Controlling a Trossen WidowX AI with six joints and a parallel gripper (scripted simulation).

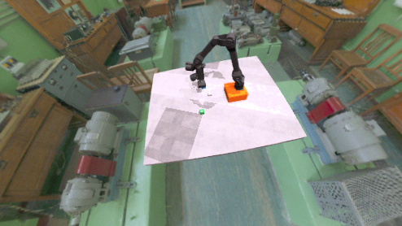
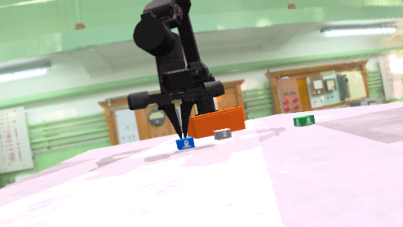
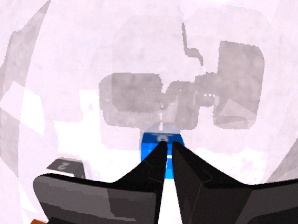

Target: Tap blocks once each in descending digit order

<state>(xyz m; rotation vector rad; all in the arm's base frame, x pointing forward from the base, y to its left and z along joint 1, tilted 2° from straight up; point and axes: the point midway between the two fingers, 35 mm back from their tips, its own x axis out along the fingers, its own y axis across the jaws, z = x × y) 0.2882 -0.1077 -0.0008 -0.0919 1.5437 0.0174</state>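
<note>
Now: gripper tip 20 mm past the blue block and 10 mm above it. Round my gripper tip: grey block 60 mm behind, 90 mm to the left, 10 mm below; green block 20 mm ahead, 260 mm to the left, 10 mm below.
</note>
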